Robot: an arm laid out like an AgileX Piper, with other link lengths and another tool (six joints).
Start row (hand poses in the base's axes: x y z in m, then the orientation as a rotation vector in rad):
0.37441 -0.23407 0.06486 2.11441 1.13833 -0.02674
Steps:
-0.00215 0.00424 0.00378 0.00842 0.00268 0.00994
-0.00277 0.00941 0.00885 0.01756 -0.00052 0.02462
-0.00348 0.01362 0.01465 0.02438 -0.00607 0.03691
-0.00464 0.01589 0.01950 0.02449 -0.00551 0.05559
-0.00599 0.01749 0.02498 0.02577 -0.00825 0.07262
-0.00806 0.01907 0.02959 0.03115 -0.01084 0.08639
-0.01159 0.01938 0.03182 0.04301 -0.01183 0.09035
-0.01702 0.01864 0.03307 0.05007 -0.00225 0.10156
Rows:
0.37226 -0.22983 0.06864 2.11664 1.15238 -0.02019
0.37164 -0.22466 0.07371 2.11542 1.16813 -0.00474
0.37093 -0.22045 0.07951 2.11295 1.17939 0.01079
0.36977 -0.21818 0.08436 2.10202 1.19931 0.01900
0.36842 -0.21658 0.08984 2.09225 1.21575 0.03061
0.36635 -0.21500 0.09445 2.08794 1.22985 0.04290
0.36282 -0.21469 0.09668 2.09555 1.23631 0.05271
0.35739 -0.21543 0.09793 2.09674 1.25550 0.05194

